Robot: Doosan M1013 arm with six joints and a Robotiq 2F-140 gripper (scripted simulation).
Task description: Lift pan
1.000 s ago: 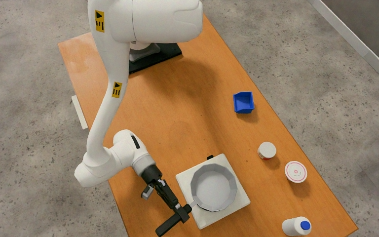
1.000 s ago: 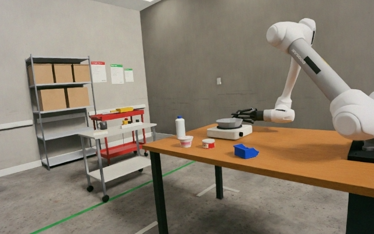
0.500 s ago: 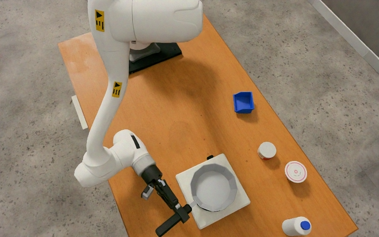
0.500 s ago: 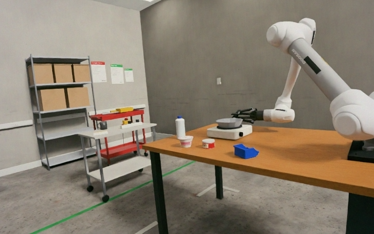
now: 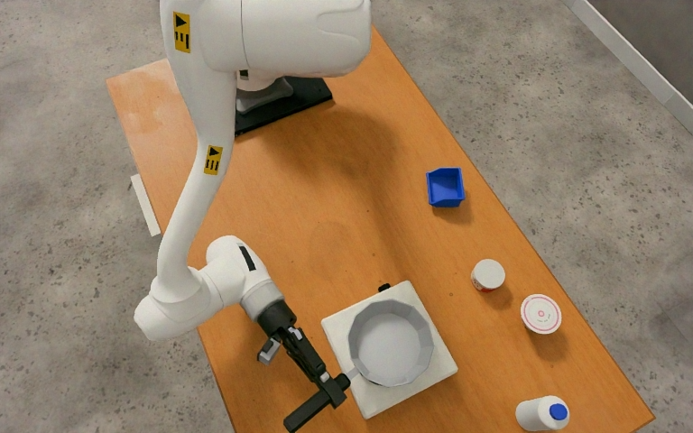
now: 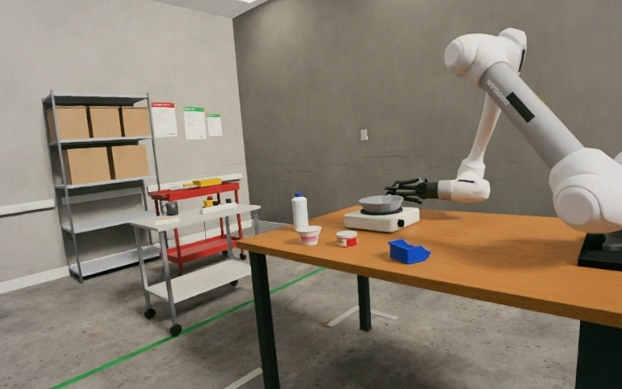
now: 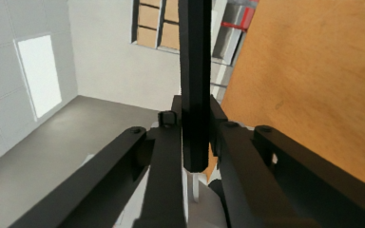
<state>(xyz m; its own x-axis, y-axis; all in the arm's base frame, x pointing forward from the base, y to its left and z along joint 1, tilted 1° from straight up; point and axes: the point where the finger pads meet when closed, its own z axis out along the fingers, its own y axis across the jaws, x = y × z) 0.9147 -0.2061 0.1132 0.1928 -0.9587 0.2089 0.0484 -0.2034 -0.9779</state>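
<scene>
My hand is 2 cm past the grey pan, 10 cm to the right of it and 2 cm above it. Also, from my hand: blue bin: 33 cm behind, 53 cm to the left, 11 cm below; bottle: 25 cm ahead, 38 cm to the left, 5 cm below; white hot plate: 5 cm behind, 17 cm to the left, 10 cm below.
</scene>
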